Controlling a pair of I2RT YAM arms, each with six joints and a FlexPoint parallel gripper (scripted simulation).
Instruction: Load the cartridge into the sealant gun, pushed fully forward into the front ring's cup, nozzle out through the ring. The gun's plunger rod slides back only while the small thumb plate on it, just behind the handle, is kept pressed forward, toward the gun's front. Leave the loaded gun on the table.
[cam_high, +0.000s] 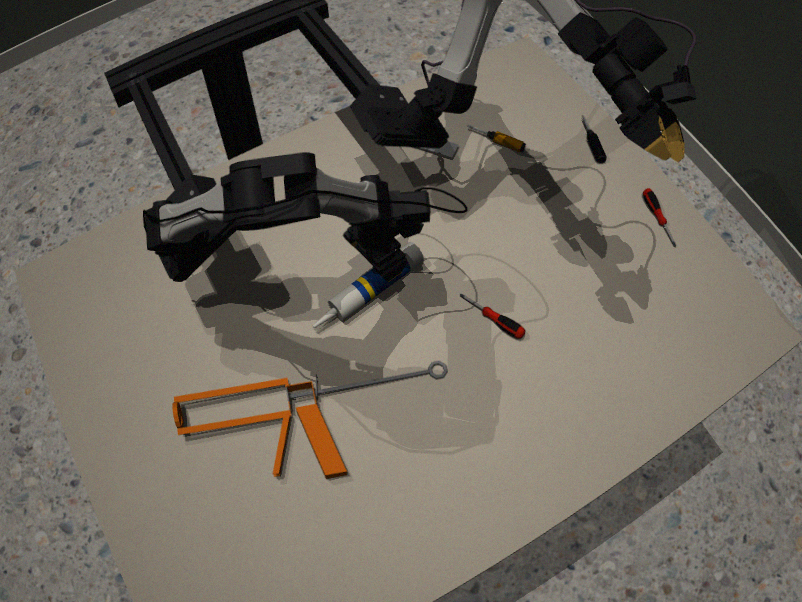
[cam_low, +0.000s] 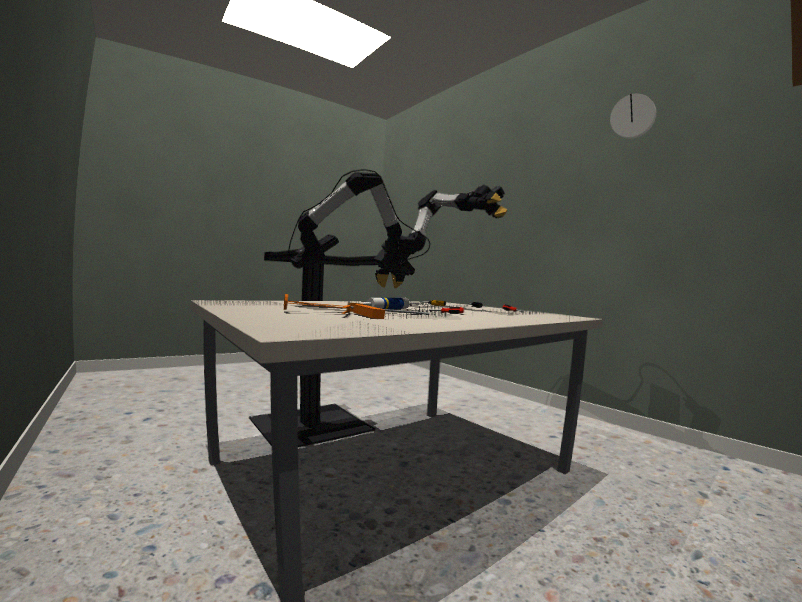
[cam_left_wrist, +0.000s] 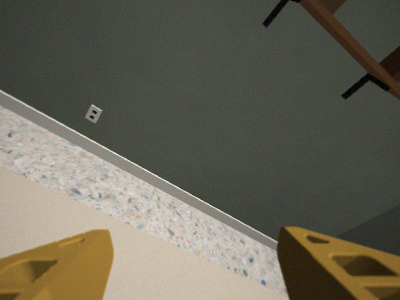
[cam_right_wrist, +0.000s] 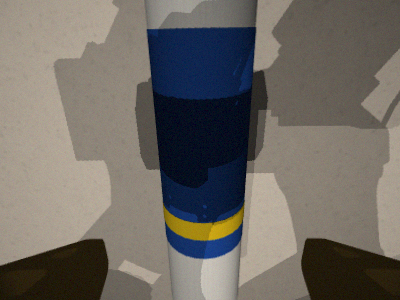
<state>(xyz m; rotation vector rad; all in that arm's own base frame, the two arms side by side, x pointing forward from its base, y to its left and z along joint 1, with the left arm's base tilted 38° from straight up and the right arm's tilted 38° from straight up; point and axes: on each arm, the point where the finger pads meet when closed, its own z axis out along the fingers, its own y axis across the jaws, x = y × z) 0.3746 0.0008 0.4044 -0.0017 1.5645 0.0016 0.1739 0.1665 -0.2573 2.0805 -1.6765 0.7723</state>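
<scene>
My right hand is 80 mm above the cartridge and 20 mm to the left of it. Round my right hand: thumb plate: 230 mm to the right, 140 mm ahead, 80 mm below; plunger rod: 180 mm ahead, 130 mm to the right, 90 mm below; green-handled tool: 300 mm behind, 290 mm to the left, 90 mm below.
</scene>
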